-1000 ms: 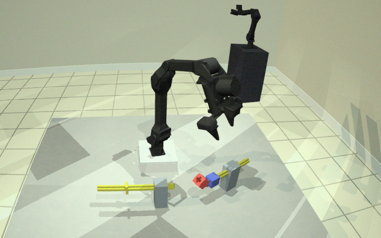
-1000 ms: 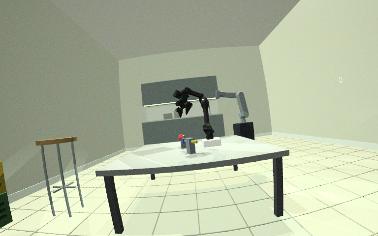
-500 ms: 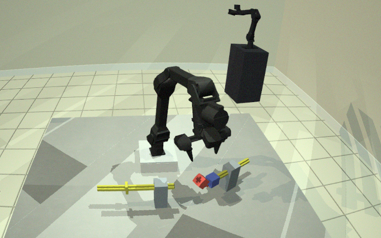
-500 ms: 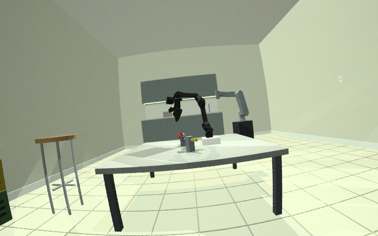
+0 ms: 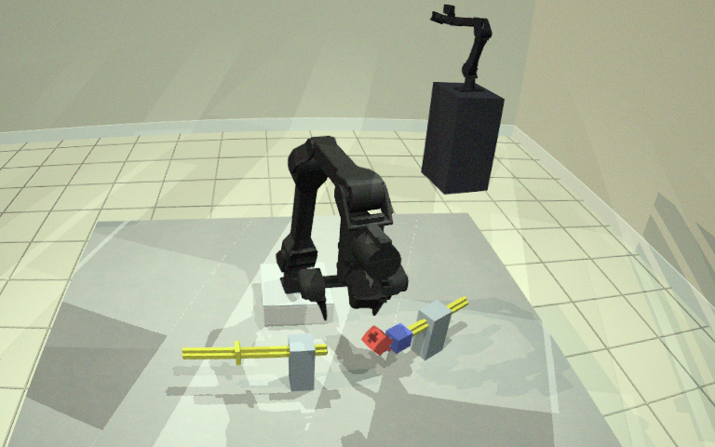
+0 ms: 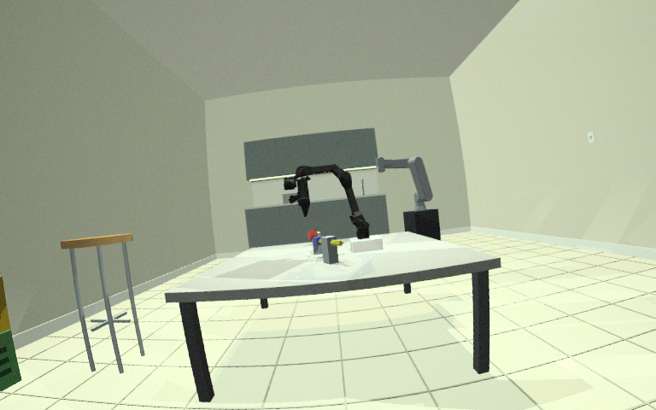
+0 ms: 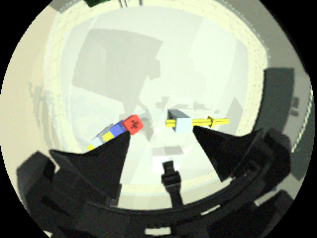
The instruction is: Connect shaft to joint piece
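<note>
The red square joint piece is 100 mm below my gripper tip, 80 mm to the left of it and 20 mm behind it.
</note>
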